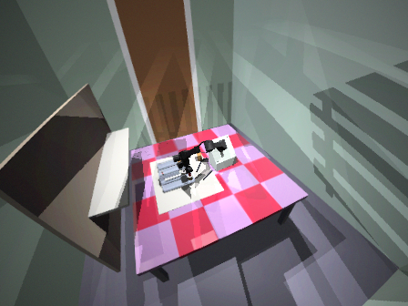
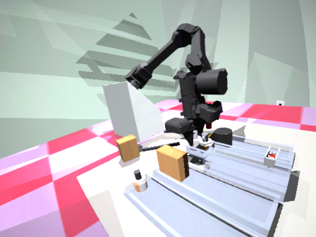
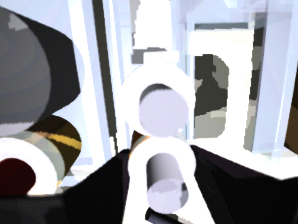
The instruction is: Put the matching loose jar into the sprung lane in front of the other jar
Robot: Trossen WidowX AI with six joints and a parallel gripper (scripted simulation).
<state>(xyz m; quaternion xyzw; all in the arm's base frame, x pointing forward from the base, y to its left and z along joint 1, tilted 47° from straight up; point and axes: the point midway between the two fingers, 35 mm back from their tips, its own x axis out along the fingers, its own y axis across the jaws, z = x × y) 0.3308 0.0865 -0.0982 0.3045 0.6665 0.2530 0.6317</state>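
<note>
My gripper tip is now 140 mm short of the pusher plate, 40 mm to the left of it and 20 mm below it.
</note>
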